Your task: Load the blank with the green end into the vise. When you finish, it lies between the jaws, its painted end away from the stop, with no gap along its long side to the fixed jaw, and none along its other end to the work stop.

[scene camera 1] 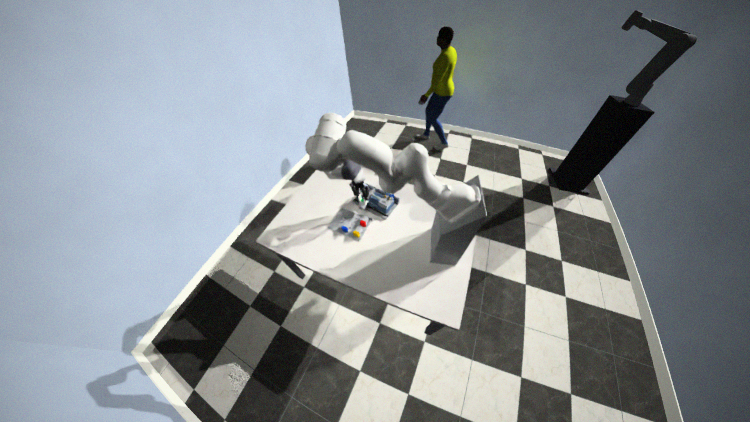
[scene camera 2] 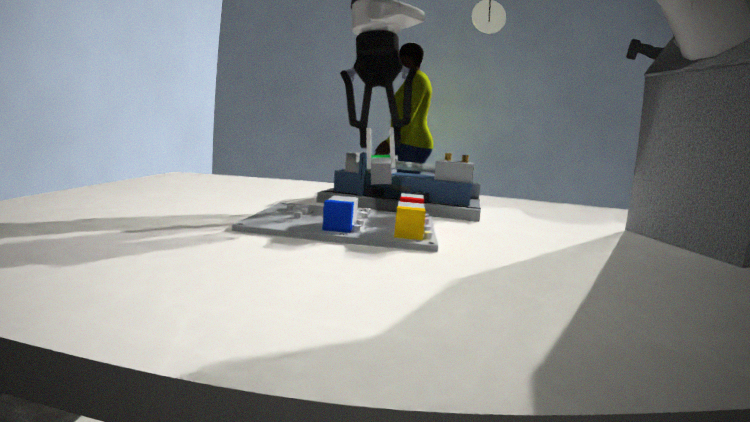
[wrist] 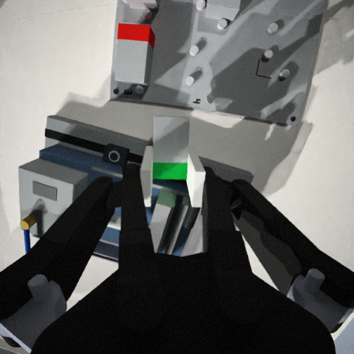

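The blank with the green end (scene camera 1: 361, 199) (scene camera 2: 381, 170) (wrist: 171, 137) is grey, with its green band toward the palm side in the wrist view. My gripper (scene camera 2: 380, 142) (wrist: 169, 160) is shut on it, a white fingertip pad on either side. The vise (scene camera 1: 381, 203) (scene camera 2: 419, 183) (wrist: 55, 156) is blue and grey. The blank is at its jaw end, low by the jaws in scene camera 2, and overlaps the vise's near edge in the wrist view. Grey jaw slabs (wrist: 161, 222) show beyond the green band and look slightly turned relative to the blank. Contact with the fixed jaw or stop is hidden.
A grey pegged plate (scene camera 2: 272, 223) (wrist: 235, 85) lies beside the vise. It holds a red-ended blank (scene camera 2: 411, 198) (wrist: 134, 57), a blue-ended one (scene camera 1: 344, 228) (scene camera 2: 338, 215) and a yellow-ended one (scene camera 1: 356, 234) (scene camera 2: 410, 223). A person (scene camera 1: 444, 70) (scene camera 2: 419, 110) is behind the table.
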